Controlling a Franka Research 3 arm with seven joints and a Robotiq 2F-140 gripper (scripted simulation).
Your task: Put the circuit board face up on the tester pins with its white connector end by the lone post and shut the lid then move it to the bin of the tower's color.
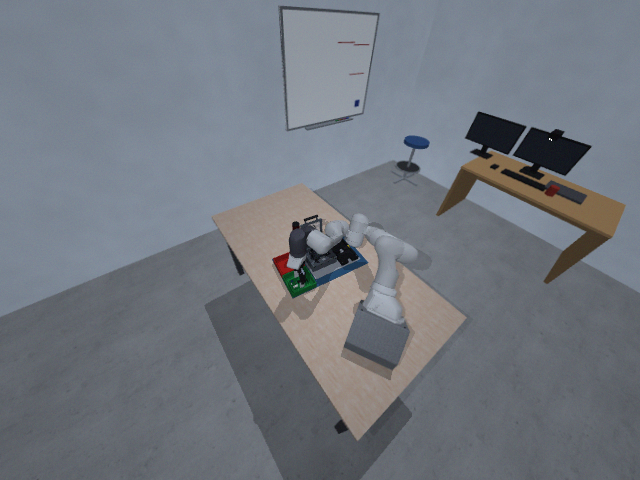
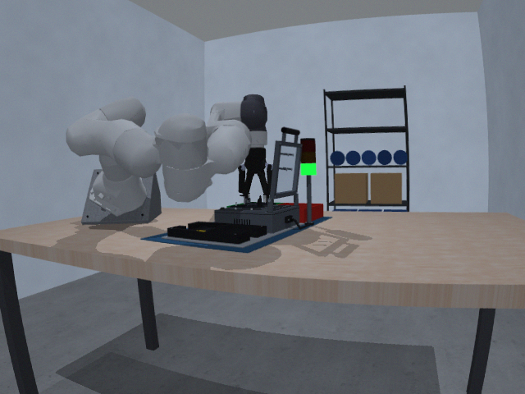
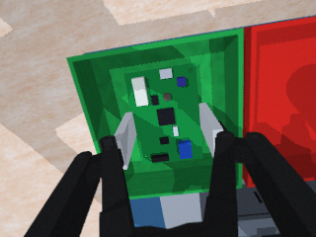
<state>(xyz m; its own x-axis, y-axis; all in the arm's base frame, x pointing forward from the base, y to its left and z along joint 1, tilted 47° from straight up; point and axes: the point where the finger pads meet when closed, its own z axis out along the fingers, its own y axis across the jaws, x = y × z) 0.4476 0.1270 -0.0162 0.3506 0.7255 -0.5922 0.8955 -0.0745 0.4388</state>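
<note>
The green bin lies 3 cm below my hand. Round my hand: red bin (14 cm ahead, 5 cm to the right, 3 cm below); green circuit board (2 cm below); black latch hook (15 cm to the right, 5 cm above, 1 cm behind).
</note>
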